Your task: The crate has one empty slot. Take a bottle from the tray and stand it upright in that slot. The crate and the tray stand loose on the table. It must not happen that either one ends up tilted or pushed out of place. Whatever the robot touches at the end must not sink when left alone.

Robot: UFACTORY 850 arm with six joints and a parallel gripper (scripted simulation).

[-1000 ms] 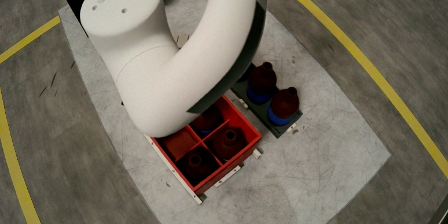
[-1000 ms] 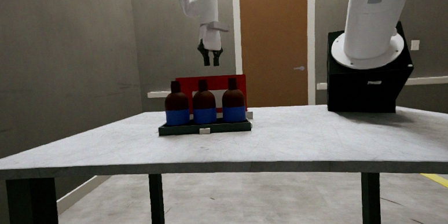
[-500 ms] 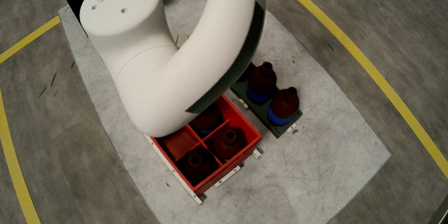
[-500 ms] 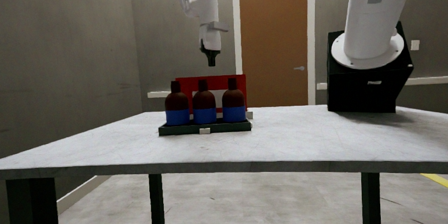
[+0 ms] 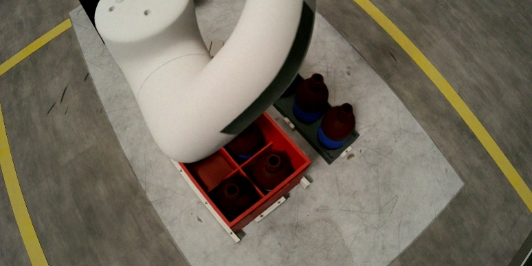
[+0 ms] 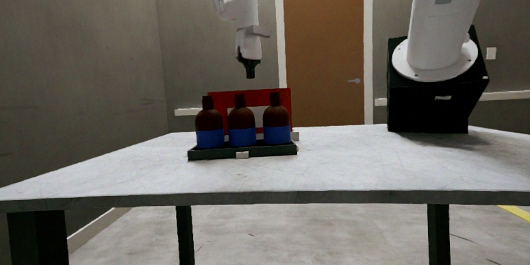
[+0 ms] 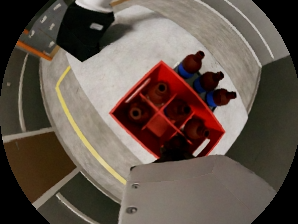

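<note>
The dark grey tray lies 26 cm to the left of my hand, 23 cm below it and 6 cm behind it. Round my hand: crate (16 cm below, 4 cm to the left, 1 cm behind).
</note>
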